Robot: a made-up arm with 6 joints.
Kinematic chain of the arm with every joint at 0, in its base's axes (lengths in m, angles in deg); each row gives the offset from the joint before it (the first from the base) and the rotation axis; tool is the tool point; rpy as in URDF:
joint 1: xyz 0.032 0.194 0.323 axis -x
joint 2: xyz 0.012 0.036 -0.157 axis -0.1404 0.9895 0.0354
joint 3: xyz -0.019 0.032 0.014 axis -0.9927 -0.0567 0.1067
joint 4: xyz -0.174 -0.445 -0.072 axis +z
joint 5: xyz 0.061 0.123 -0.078 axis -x
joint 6: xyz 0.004 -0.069 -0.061 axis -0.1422 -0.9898 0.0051
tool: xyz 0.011 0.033 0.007 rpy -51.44 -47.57 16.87
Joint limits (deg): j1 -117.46..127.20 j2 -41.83..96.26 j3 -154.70..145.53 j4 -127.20..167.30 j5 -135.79..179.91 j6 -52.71..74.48
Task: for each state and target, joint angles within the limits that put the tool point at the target. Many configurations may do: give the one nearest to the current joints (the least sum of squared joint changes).
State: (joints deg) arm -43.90 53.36 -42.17 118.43 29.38 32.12
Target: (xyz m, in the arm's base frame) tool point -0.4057 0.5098 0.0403
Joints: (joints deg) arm -53.16 20.04 -54.19 121.44 26.54 32.53
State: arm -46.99 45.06 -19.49 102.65 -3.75 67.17
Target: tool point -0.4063 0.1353 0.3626
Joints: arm -39.62 76.36 -53.09 90.35 -4.50 65.98
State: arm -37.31 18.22 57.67 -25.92 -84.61 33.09
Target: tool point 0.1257 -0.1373 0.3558
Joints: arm -16.87 9.45 60.25 -61.32 -75.23 31.61
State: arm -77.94 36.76 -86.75 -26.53 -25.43 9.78
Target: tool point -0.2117 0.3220 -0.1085
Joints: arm -39.12 29.37 -31.43 -30.51 -26.70 9.93
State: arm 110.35 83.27 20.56 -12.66 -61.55 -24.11
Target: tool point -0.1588 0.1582 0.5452
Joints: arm 97.51 79.16 -6.49 -2.58 -68.89 -25.15
